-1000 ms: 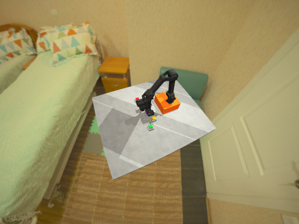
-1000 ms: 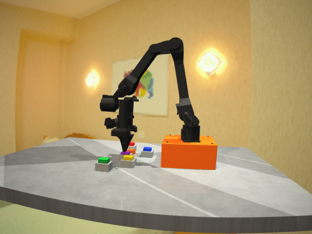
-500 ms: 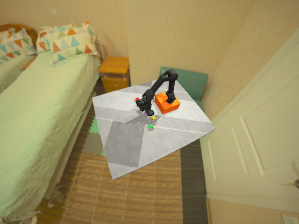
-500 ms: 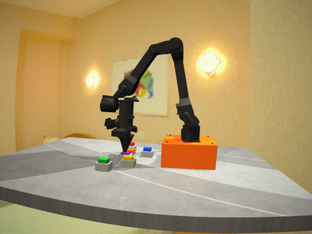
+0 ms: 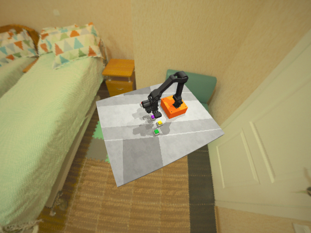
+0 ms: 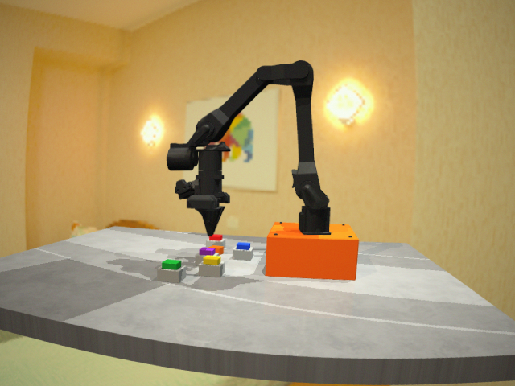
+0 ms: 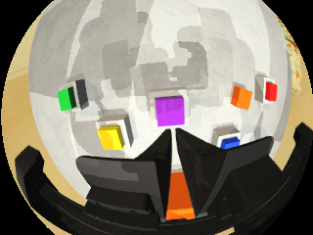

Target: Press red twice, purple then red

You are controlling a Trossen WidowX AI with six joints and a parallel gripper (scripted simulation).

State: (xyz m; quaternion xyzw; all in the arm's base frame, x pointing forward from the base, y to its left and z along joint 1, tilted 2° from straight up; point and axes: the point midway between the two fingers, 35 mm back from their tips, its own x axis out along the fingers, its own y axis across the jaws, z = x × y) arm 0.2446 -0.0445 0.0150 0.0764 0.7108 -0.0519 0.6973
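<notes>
My gripper tip is now 1 cm short of the purple button and 4 cm above it. The rest, counted from my gripper tip: yellow button 1 cm behind, 9 cm to the left, 4 cm below; then orange block 1 cm behind, 13 cm to the right, 6 cm below; then blue button 8 cm behind, 9 cm to the right, 4 cm below.
</notes>
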